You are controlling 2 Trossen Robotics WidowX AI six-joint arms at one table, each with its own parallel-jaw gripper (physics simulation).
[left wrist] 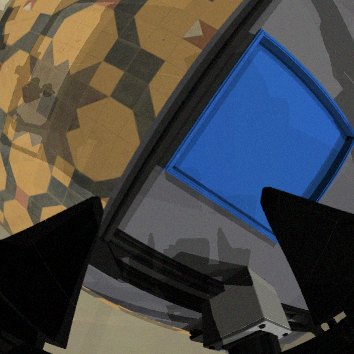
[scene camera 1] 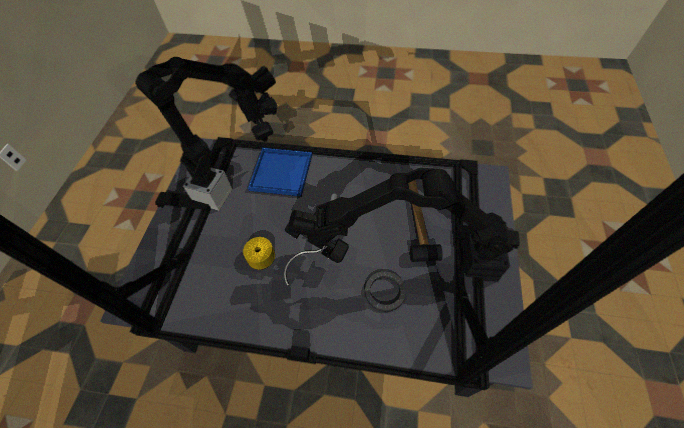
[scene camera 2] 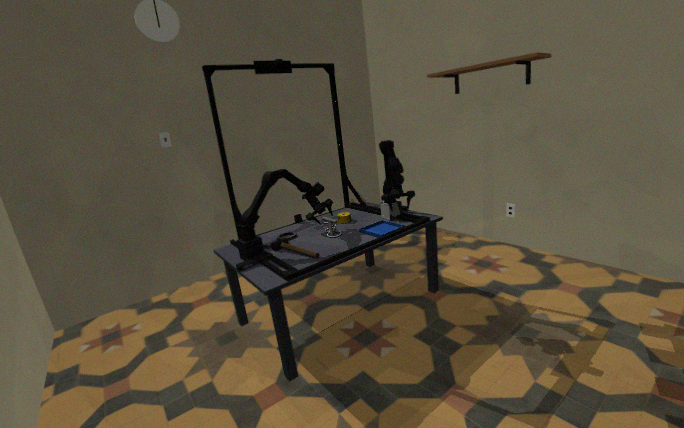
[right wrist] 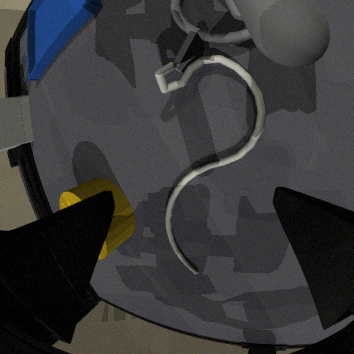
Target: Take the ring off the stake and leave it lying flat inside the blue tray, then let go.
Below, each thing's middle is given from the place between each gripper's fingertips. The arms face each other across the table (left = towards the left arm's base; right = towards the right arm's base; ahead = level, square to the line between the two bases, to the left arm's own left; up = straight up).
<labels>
I see my right gripper 12 cm short of the stake [right wrist: 292, 40], 3 cm to the left of it and 4 cm above it. From my right hand the other things lie so: yellow spool [scene camera 1: 258, 252] (6 cm behind, 15 cm to the left, 4 cm below); blue tray [scene camera 1: 277, 171] (28 cm ahead, 22 cm to the left, 5 cm below); white wire [right wrist: 160, 73] (2 cm behind, 1 cm to the left, 4 cm below).
The blue tray is 11 cm below my left hand, 9 cm to the right of it and 7 cm behind it. Also, from my left hand: yellow spool (41 cm behind, 16 cm to the right, 9 cm below); white wire (37 cm behind, 30 cm to the right, 10 cm below); stake (35 cm to the right, 24 cm behind, 10 cm below).
</labels>
